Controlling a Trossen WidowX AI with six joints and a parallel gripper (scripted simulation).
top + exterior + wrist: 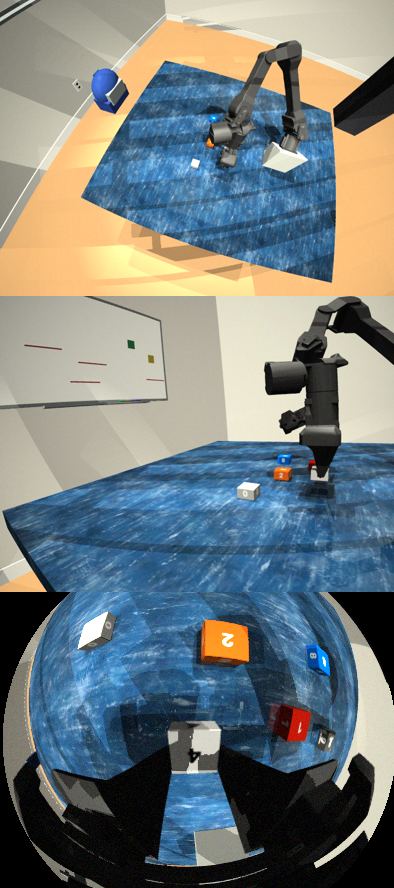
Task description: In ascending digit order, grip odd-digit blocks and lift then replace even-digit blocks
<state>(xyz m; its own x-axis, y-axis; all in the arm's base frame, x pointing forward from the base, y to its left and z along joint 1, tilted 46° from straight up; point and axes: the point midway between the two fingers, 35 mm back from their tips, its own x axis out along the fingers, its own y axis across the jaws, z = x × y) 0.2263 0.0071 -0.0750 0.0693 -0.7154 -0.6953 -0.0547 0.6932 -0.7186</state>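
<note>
Right now my gripper tip is right at the white block. Round my gripper tip: red block: 10 cm to the right, 3 cm ahead, 1 cm below; then grey block marked 0: 11 cm ahead, 10 cm to the left, 1 cm below; then orange block: 8 cm ahead, 2 cm to the right, 1 cm below.
</note>
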